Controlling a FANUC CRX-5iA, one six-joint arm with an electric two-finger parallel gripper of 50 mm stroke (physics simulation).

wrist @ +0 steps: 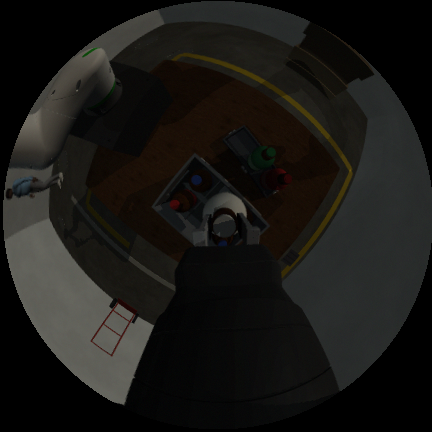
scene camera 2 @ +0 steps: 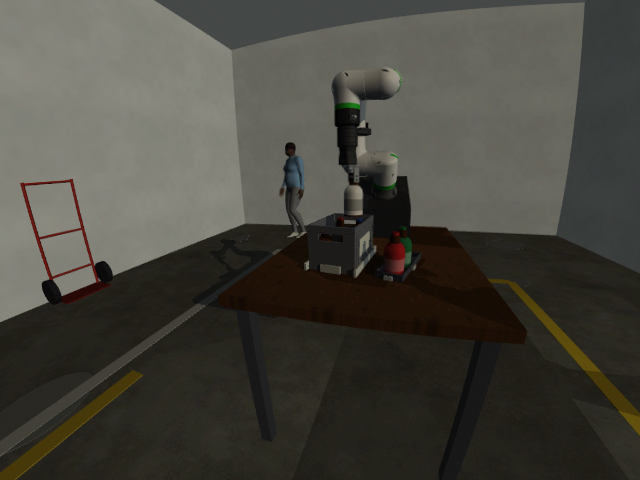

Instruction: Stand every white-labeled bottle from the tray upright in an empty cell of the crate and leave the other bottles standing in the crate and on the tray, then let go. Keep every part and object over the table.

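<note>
My gripper is shut on the neck of a white bottle and holds it upright above the grey crate. In the scene view the bottle's base shows just above the crate's rim. In the crate stand a brown bottle with a red cap, one with a blue cap, and another blue-capped one partly hidden under my gripper. A green bottle and a red bottle stand on the dark tray.
The tray lies beside the crate on the brown table. The robot's base stands on a dark pedestal at the table's back. A person in light blue and a red hand truck are beyond the table.
</note>
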